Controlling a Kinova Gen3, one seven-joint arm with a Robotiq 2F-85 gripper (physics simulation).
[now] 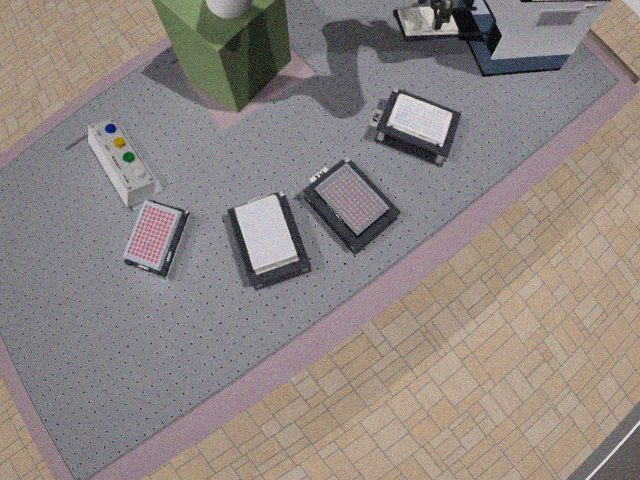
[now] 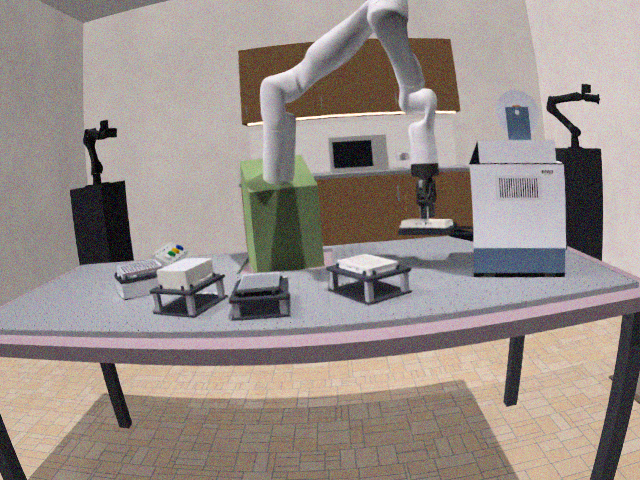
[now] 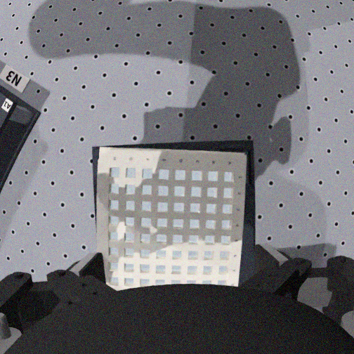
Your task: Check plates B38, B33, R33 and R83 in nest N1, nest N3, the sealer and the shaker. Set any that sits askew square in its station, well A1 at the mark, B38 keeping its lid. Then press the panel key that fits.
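My gripper (image 2: 426,217) (image 3: 179,266) is open, its fingers low on either side of a cream plate (image 1: 413,21) (image 2: 412,223) (image 3: 170,215) on the dark sealer tray (image 2: 423,231) (image 3: 250,200). The plate looks slightly turned, with an uneven dark strip beside it. The sealer (image 1: 537,36) (image 2: 518,217) is white and blue. A white plate (image 1: 421,119) (image 2: 368,263) sits in nest N3 (image 1: 451,135) (image 2: 369,289); its angle is unclear. A pink-welled plate (image 1: 152,233) sits on the shaker (image 1: 175,242) (image 2: 135,287). The key panel (image 1: 114,163) (image 2: 164,252) has blue, yellow, green and white keys. Plate names are unreadable.
A pink-welled plate (image 1: 353,198) sits in a low middle nest (image 1: 356,242) (image 2: 260,304). A tall white block-like plate (image 1: 266,232) (image 2: 185,272) sits in another nest (image 1: 302,264) (image 2: 190,304); its label is hidden. The green arm pedestal (image 1: 232,62) (image 2: 281,222) stands behind.
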